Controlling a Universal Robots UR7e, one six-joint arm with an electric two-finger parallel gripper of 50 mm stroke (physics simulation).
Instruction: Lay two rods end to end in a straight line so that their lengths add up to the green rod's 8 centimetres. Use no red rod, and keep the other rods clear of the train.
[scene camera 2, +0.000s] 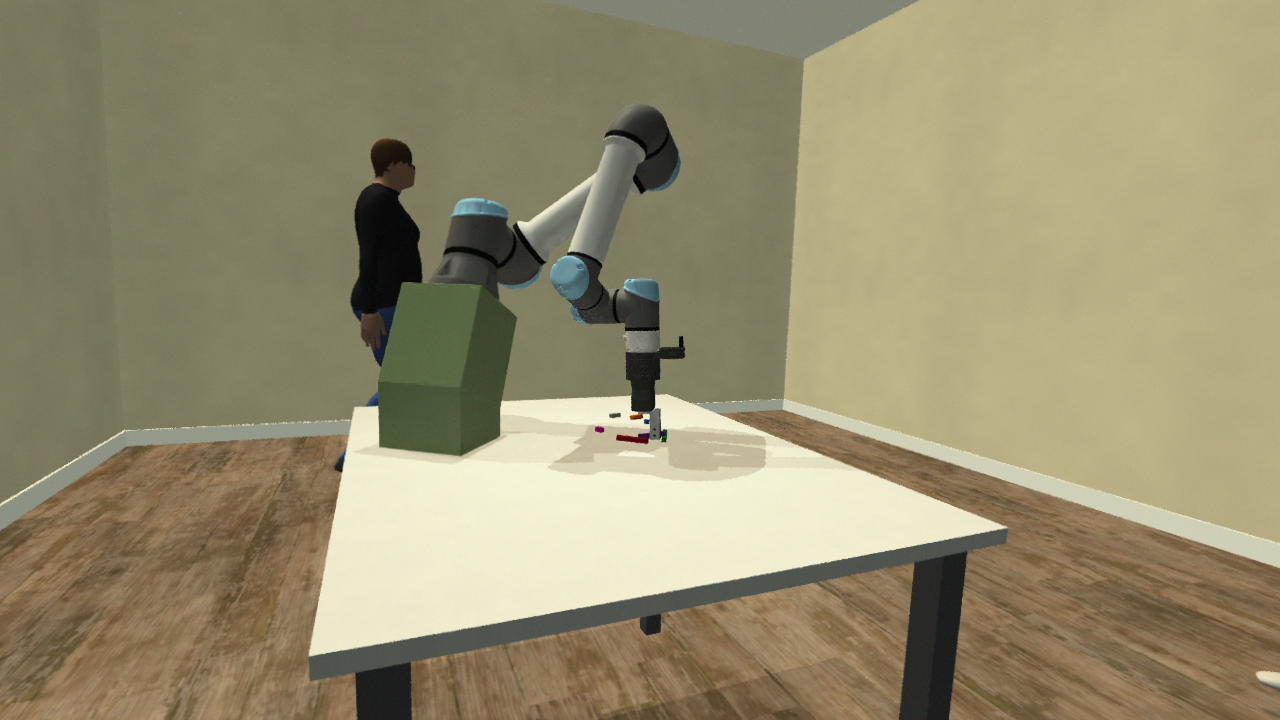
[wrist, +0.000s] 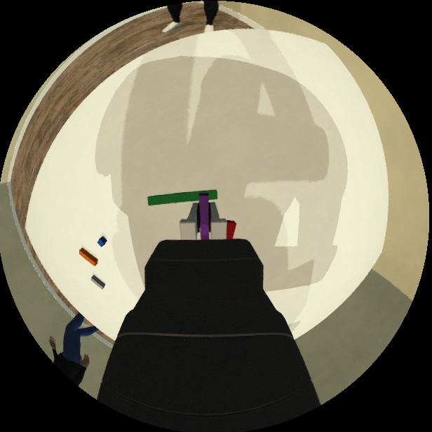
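Seen in the pictures: gripper, fingertip midpoint: (scene camera 2: 655, 438); arm's base at its link origin: (scene camera 2: 462, 300).
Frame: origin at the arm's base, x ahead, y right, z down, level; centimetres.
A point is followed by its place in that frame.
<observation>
My gripper (scene camera 2: 656, 433) @[x 39.9, y 14.7, z 28.8 cm] (wrist: 204, 211) points down low at the table and is shut on the purple rod (wrist: 204, 231). The rod's far end overlaps the green rod (scene camera 2: 664, 436) @[x 41.4, y 16.2, z 28.0 cm] (wrist: 172, 198) in the wrist view; whether they touch cannot be told. The green rod lies crosswise beyond the fingertips. A red rod (scene camera 2: 630, 438) @[x 34.0, y 15.0, z 28.3 cm] (wrist: 230, 229) lies beside the fingers, partly hidden in the wrist view. A blue piece (scene camera 2: 647, 421) @[x 43.7, y -0.6, z 28.4 cm] (wrist: 102, 241), an orange rod (scene camera 2: 635, 416) @[x 42.5, y -6.2, z 28.3 cm] (wrist: 88, 256) and a grey rod (scene camera 2: 614, 415) @[x 37.9, y -9.2, z 28.5 cm] (wrist: 98, 282) lie apart from them. A magenta rod (scene camera 2: 599, 429) @[x 29.8, y 5.2, z 28.4 cm] shows in the scene view.
The white table (scene camera 2: 626, 546) @[x 16.3, y 65.6, z 29.1 cm] (wrist: 60, 200) carries the rods. A green block-shaped pedestal (scene camera 2: 429, 367) @[x -6.9, y 13.5, z 12.6 cm] stands under the arm's base at the left. A person in black (scene camera 2: 386, 241) stands behind the pedestal. The arm's shadow falls around the gripper.
</observation>
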